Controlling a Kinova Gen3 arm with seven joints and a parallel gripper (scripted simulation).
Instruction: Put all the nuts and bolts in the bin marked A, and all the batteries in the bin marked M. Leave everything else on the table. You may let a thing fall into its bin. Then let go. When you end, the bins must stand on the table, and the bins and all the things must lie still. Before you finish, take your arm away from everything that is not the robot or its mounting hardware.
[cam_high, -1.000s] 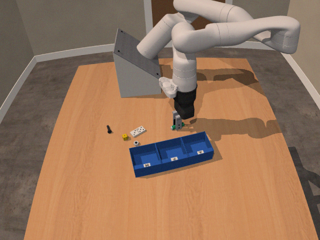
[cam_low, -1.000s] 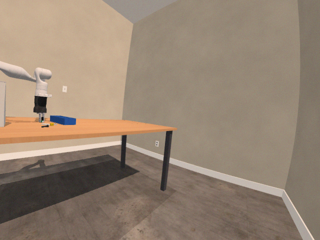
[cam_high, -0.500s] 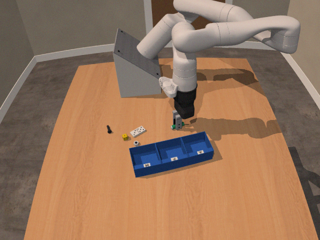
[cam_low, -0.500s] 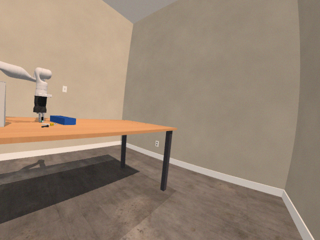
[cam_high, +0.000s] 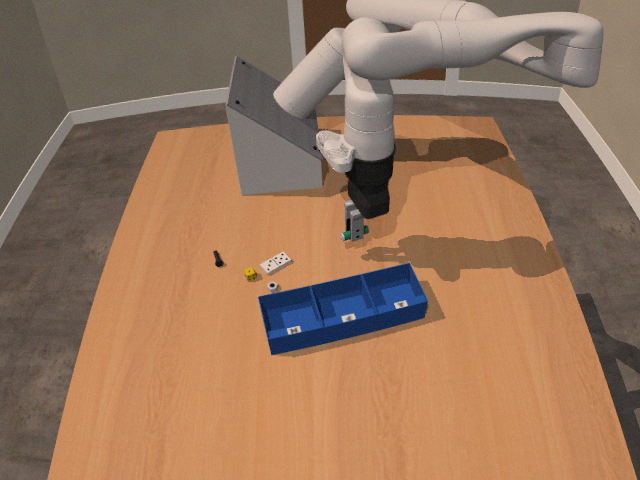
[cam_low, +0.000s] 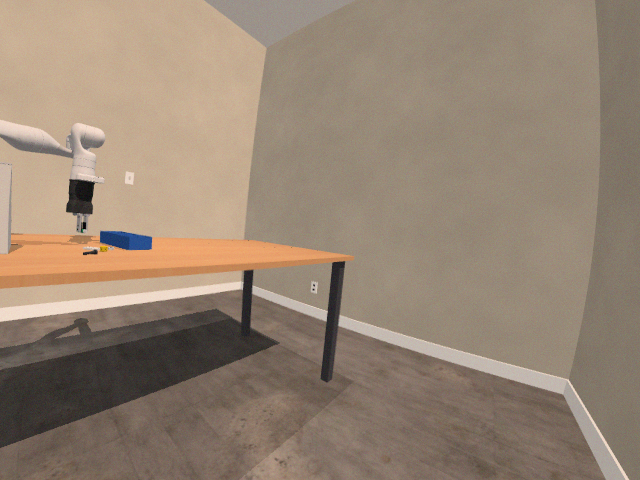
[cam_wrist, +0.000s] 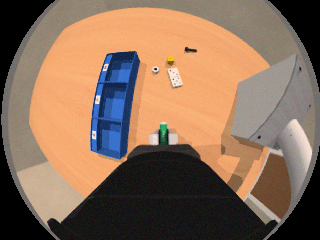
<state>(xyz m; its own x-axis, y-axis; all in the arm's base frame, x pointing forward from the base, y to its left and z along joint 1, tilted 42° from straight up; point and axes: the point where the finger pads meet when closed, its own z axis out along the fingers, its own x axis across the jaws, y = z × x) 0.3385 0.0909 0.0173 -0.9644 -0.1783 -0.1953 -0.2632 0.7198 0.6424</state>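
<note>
Right now my hand is 6 cm short of the silver nut, 15 cm to the left of it and 6 cm above it. Also, from my hand: green battery (1 cm below); then blue three-compartment bin (13 cm ahead, 4 cm to the right, 4 cm below); then white domino (14 cm to the right, 6 cm below).
</note>
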